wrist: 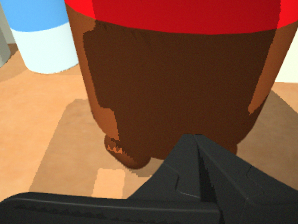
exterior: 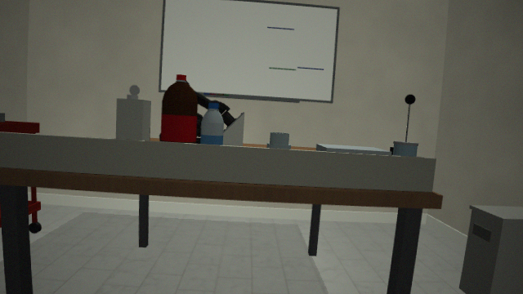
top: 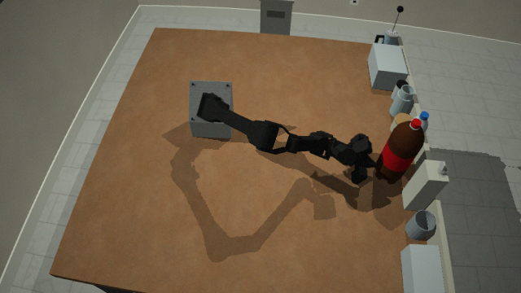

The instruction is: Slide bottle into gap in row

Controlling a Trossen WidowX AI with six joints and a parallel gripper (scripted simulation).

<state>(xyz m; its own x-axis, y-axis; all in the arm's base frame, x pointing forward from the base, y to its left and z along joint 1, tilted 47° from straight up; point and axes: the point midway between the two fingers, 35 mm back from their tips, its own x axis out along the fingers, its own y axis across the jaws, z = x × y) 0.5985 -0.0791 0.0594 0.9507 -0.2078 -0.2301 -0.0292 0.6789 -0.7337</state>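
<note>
My hand is 9 cm short of the cola bottle, 1 cm to the right of it and 9 cm below it. The rest, counted from my hand: grey cup (18 cm ahead, 21 cm to the right, 4 cm below); blue-capped water bottle (17 cm ahead, 13 cm to the left, 5 cm above); cork-lidded jar (15 cm ahead, 22 cm to the left, 3 cm below).
</note>
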